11 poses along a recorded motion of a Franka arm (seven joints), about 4.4 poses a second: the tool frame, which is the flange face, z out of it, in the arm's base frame.
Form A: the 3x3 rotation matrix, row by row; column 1 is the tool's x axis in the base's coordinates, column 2 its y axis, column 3 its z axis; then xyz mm. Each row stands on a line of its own.
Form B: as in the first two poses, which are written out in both.
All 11 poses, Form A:
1:
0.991 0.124 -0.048
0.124 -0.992 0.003
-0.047 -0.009 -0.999
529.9 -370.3 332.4
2:
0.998 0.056 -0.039
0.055 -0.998 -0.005
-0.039 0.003 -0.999
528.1 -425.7 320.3
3:
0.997 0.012 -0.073
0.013 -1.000 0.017
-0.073 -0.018 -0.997
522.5 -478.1 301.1
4:
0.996 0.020 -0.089
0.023 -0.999 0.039
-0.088 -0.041 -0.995
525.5 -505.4 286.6
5:
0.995 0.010 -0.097
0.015 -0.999 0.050
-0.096 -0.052 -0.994
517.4 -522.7 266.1
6:
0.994 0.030 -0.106
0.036 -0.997 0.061
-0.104 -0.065 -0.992
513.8 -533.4 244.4
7:
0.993 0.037 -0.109
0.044 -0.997 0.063
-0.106 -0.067 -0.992
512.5 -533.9 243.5
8:
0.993 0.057 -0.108
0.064 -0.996 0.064
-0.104 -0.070 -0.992
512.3 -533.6 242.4
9:
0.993 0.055 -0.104
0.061 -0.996 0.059
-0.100 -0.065 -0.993
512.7 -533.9 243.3
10:
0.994 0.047 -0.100
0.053 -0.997 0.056
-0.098 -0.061 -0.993
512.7 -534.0 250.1
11:
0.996 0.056 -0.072
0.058 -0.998 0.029
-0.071 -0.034 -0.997
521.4 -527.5 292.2
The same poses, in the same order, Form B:
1:
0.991 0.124 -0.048
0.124 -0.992 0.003
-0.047 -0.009 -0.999
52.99 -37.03 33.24

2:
0.998 0.056 -0.039
0.055 -0.998 -0.005
-0.039 0.003 -0.999
52.81 -42.57 32.03

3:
0.997 0.012 -0.073
0.013 -1.000 0.017
-0.073 -0.018 -0.997
52.25 -47.81 30.11

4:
0.996 0.020 -0.089
0.023 -0.999 0.039
-0.088 -0.041 -0.995
52.55 -50.54 28.66

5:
0.995 0.010 -0.097
0.015 -0.999 0.050
-0.096 -0.052 -0.994
51.74 -52.27 26.61

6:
0.994 0.030 -0.106
0.036 -0.997 0.061
-0.104 -0.065 -0.992
51.38 -53.34 24.44

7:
0.993 0.037 -0.109
0.044 -0.997 0.063
-0.106 -0.067 -0.992
51.25 -53.39 24.35

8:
0.993 0.057 -0.108
0.064 -0.996 0.064
-0.104 -0.070 -0.992
51.23 -53.36 24.24

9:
0.993 0.055 -0.104
0.061 -0.996 0.059
-0.100 -0.065 -0.993
51.27 -53.39 24.33

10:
0.994 0.047 -0.100
0.053 -0.997 0.056
-0.098 -0.061 -0.993
51.27 -53.40 25.01

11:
0.996 0.056 -0.072
0.058 -0.998 0.029
-0.071 -0.034 -0.997
52.14 -52.75 29.22

